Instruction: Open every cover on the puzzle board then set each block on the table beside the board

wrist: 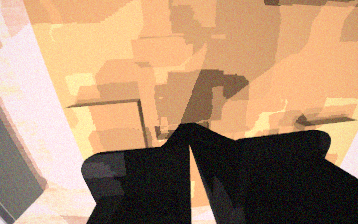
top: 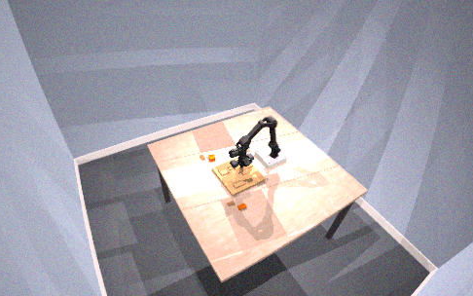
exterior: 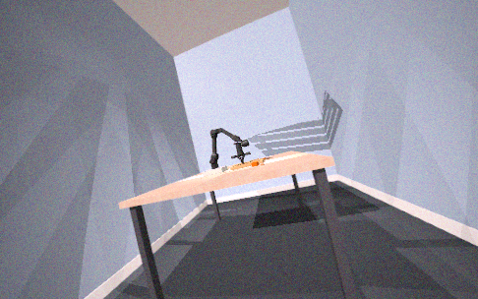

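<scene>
Now: the tan puzzle board 5 cm ahead of my gripper tip and 3 cm to the left of it. Also, from my gripper tip: orange bit 25 cm to the left, 24 cm ahead, 2 cm below.
</scene>
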